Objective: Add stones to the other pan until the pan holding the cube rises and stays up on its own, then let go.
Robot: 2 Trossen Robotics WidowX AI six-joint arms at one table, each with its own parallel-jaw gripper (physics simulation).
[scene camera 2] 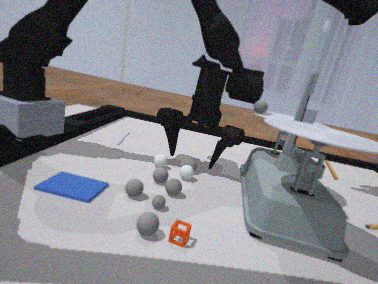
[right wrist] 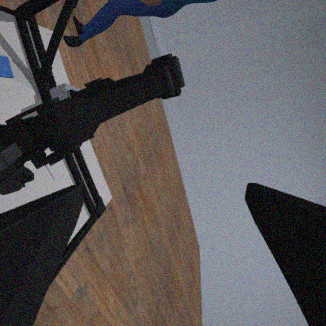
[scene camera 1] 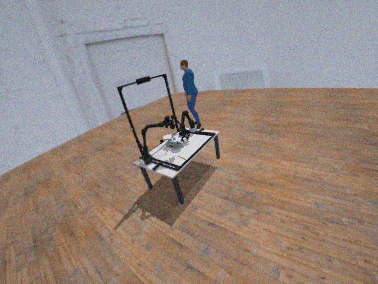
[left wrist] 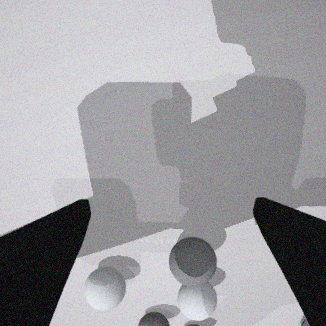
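Pixels of known places: left gripper, fingertip midpoint: [scene camera 2: 190,162] [scene camera 1: 185,141] [left wrist: 173,206]; right gripper, fingertip midpoint: [right wrist: 165,192] [scene camera 1: 176,120]; left arm's base, origin of the base link: [scene camera 2: 24,96] [scene camera 1: 192,127]; right arm's base, origin of the base link: [scene camera 1: 146,157].
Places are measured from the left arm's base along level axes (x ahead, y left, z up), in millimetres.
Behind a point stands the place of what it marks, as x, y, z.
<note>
Several grey stones [scene camera 2: 147,223] @(359, -128, -66) [left wrist: 193,261] @(321, 125, -65) and two white ones [scene camera 2: 186,172] @(334, 61, -69) [left wrist: 105,288] @(271, 95, -67) lie loose on the table. My open, empty left gripper [scene camera 2: 192,161] @(311, 149, -80) [left wrist: 172,201] @(311, 149, -80) points down above the back of this group. A balance scale with a grey-green base [scene camera 2: 280,210] @(501, -27, -40) stands at the right in scene camera 2. One grey stone [scene camera 2: 260,106] @(425, 162, 72) rests at the far pan's left edge. The near pan [scene camera 2: 340,137] @(543, 4, 68) is a wide white disc. A pale shape behind the post is too unclear to identify as the cube. My right gripper [right wrist: 165,192] @(452, 254, 337) is open and empty, high up, away from the stones.
An orange open-frame cube [scene camera 2: 180,232] @(397, -114, -70) stands beside the largest stone. A blue pad [scene camera 2: 72,186] @(213, -92, -83) lies left of the stones. A thin stick [scene camera 2: 123,138] @(112, 180, -86) lies farther back, and an orange rod [scene camera 2: 332,170] @(635, 434, -81) behind the scale. A person [scene camera 1: 189,90] stands behind the table.
</note>
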